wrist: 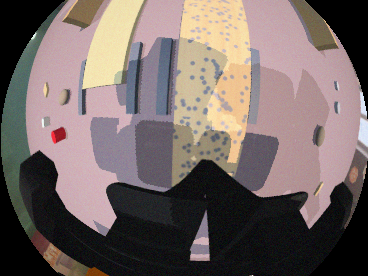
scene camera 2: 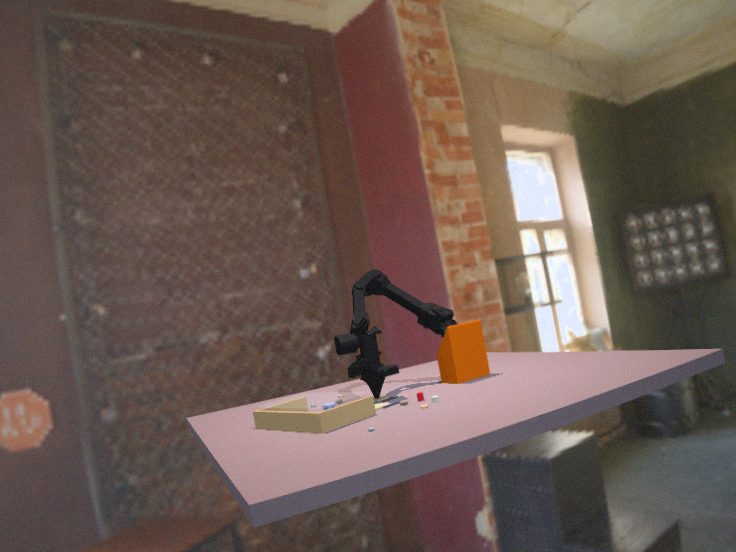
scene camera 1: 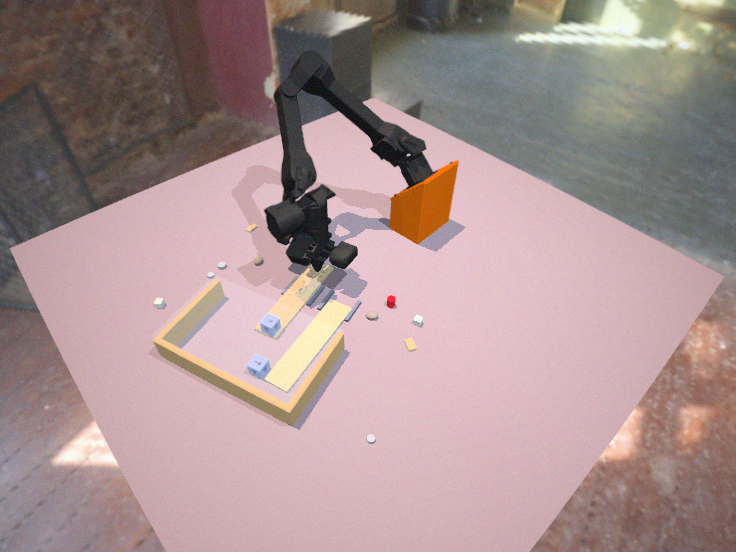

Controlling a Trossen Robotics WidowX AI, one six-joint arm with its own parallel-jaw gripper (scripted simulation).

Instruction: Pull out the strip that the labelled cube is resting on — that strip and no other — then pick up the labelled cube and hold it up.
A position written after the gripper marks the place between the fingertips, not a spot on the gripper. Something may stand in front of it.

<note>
In view: the gripper (scene camera 1: 318, 270) and a speckled strip (scene camera 1: 304, 287).
The speckled strip also shows in the wrist view (wrist: 213, 75). The gripper shows as well in the wrist view (wrist: 205, 164) and in scene camera 2 (scene camera 2: 377, 398).
</note>
